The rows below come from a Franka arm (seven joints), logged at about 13 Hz.
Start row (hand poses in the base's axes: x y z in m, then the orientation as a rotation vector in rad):
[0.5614 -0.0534 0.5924 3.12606 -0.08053 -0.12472]
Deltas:
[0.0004 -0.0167 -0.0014 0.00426 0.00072 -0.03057]
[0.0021 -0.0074 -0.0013 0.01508 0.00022 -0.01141]
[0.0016 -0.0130 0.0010 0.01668 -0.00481 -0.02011]
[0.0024 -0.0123 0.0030 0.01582 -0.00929 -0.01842]
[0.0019 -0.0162 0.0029 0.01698 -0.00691 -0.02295]
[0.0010 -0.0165 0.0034 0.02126 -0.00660 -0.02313]
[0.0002 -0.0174 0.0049 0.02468 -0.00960 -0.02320]
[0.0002 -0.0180 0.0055 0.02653 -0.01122 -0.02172]
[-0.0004 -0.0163 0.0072 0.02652 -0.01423 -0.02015]
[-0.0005 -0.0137 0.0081 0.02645 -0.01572 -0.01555]
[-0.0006 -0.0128 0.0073 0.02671 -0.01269 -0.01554]
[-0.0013 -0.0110 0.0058 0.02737 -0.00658 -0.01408]
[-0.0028 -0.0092 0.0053 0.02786 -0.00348 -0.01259]
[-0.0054 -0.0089 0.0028 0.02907 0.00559 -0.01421]
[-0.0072 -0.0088 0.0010 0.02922 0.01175 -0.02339]
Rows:
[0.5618 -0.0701 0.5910 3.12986 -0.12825 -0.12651]
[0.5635 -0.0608 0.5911 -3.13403 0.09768 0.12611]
[0.5630 -0.0664 0.5934 -3.13181 0.11119 0.11829]
[0.5638 -0.0657 0.5954 -3.13297 0.10866 0.11125]
[0.5633 -0.0696 0.5953 -3.13130 0.11562 0.11502]
[0.5624 -0.0699 0.5958 -3.12701 0.11547 0.11552]
[0.5616 -0.0708 0.5973 -3.12369 0.11526 0.11084]
[0.5616 -0.0714 0.5979 -3.12203 0.11279 0.10831]
[0.5610 -0.0697 0.5996 -3.12228 0.11036 0.10360]
[0.5609 -0.0671 0.6005 -3.12281 0.10321 0.10123]
[0.5608 -0.0662 0.5997 -3.12248 0.10314 0.10597]
[0.5601 -0.0644 0.5982 -3.12177 0.10075 0.11551]
[0.5586 -0.0626 0.5977 -3.12132 0.09836 0.12034]
[0.5560 -0.0623 0.5952 -3.11962 0.10069 0.13451]
[0.5542 -0.0622 0.5934 -3.11834 0.11493 0.14419]

